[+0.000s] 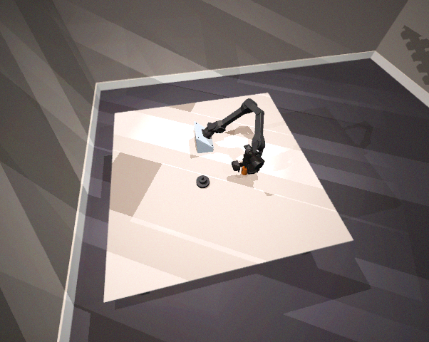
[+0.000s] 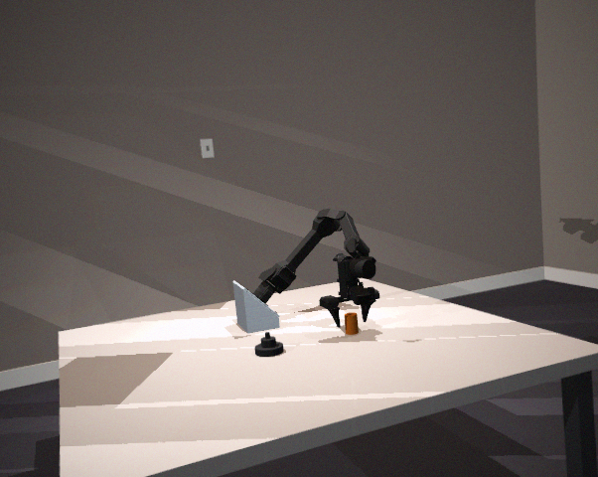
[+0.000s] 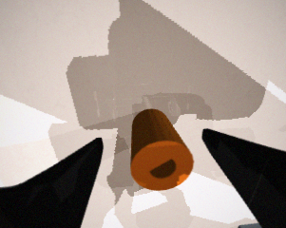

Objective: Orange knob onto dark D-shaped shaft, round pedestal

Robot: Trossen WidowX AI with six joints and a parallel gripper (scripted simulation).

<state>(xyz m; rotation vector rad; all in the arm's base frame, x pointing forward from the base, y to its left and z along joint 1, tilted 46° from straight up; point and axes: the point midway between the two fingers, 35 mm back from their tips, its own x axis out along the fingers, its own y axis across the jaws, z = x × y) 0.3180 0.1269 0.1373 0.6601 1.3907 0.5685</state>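
The orange knob is right at my gripper tip. The rest, counted from my gripper tip: dark round pedestal 28 cm to the right.
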